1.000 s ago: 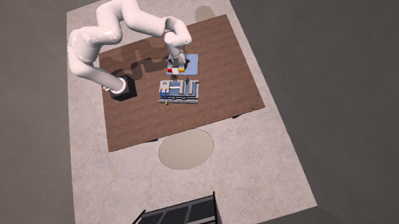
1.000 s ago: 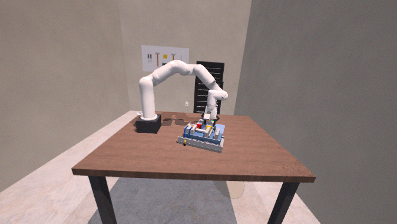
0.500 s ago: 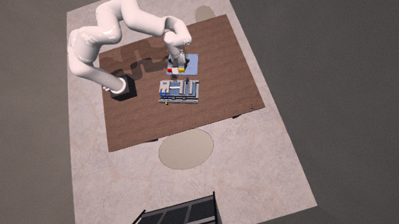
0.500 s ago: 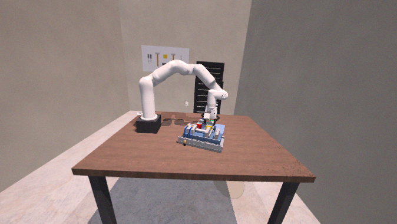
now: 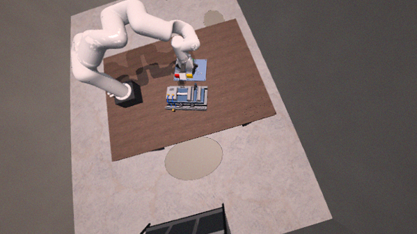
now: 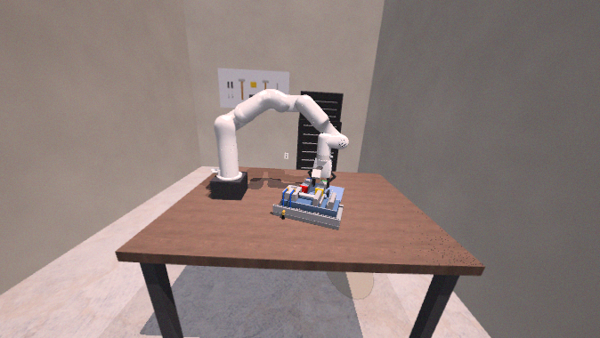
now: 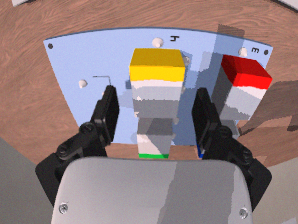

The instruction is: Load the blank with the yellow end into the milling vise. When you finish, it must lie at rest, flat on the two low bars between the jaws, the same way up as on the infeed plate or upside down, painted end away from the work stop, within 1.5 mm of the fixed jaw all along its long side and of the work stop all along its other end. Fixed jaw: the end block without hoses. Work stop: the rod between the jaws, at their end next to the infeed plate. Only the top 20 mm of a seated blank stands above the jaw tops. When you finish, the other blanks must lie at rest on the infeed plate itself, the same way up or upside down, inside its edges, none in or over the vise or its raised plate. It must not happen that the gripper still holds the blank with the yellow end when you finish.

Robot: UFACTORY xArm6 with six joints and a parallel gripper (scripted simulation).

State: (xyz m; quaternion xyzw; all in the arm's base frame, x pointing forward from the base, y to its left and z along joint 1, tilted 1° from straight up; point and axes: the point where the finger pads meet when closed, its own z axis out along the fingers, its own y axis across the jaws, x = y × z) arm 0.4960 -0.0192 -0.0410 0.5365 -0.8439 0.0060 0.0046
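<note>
Right now my hand is 40 mm above the yellow-ended blank. Also, from my hand: blue-ended blank 120 mm to the left, 40 mm below, 40 mm behind; red-ended blank 80 mm behind, 40 mm to the left, 40 mm below; green-ended blank 80 mm to the left, 40 mm below, 40 mm ahead.
</note>
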